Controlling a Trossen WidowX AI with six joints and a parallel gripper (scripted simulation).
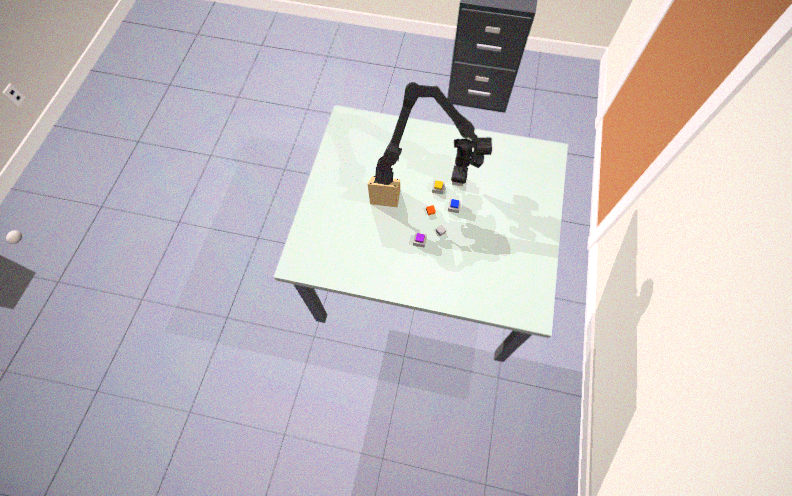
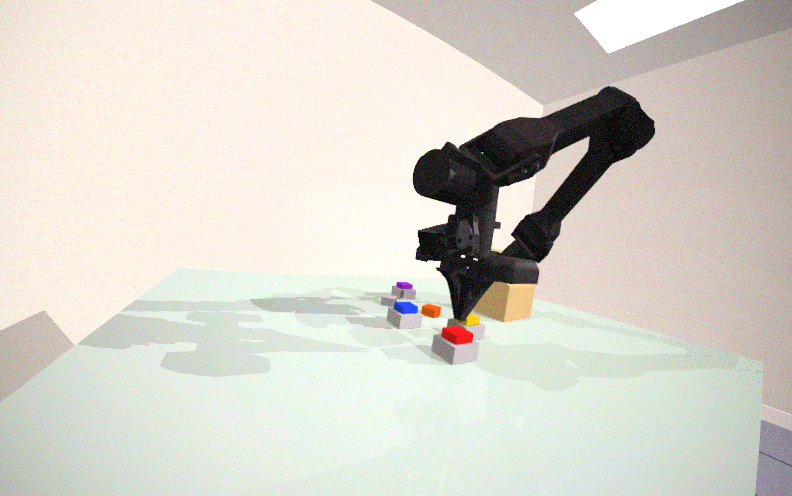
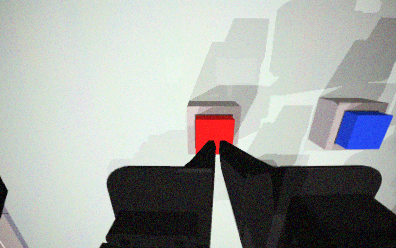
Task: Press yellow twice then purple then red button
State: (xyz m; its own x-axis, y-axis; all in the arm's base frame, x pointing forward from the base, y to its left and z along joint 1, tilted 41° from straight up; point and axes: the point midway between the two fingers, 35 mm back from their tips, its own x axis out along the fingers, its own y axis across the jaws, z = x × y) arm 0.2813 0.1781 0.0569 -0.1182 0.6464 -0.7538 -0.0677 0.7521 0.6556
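My gripper tip is now 2 cm above the red button. Also, from my gripper tip: blue button (1 cm ahead, 14 cm to the right, 2 cm below); yellow button (8 cm behind, 6 cm to the right, 2 cm below); orange block (8 cm behind, 18 cm to the right, 5 cm below).
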